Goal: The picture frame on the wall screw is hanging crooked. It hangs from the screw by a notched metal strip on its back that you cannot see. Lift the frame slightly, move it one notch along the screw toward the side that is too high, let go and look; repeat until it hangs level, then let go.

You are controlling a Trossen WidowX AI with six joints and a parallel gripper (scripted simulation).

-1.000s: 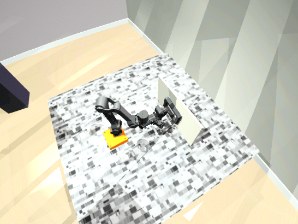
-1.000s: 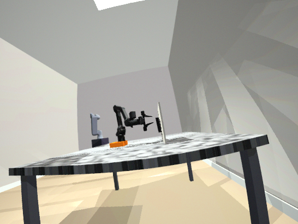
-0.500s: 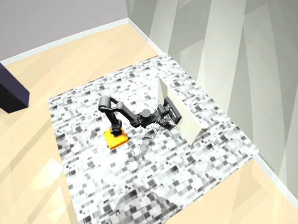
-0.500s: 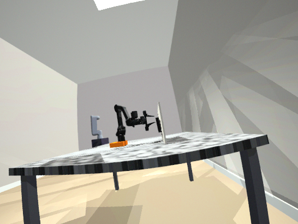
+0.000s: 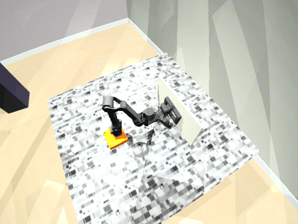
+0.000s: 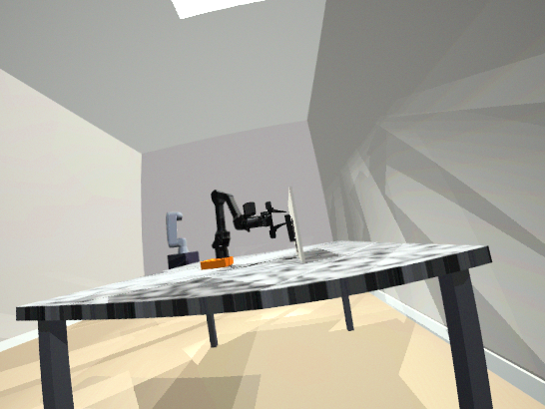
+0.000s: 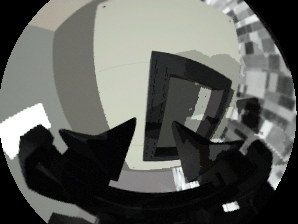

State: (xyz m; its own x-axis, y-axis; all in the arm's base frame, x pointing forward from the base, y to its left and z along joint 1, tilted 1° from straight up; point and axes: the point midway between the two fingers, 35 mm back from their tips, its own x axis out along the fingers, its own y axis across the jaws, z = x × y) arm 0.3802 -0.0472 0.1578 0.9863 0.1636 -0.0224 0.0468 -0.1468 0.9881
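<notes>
My gripper tip is 1 cm short of the picture frame, 1 cm to the right of it and 5 cm above it. Also, from my gripper tip: wall panel 2 cm ahead, 6 cm below.
</notes>
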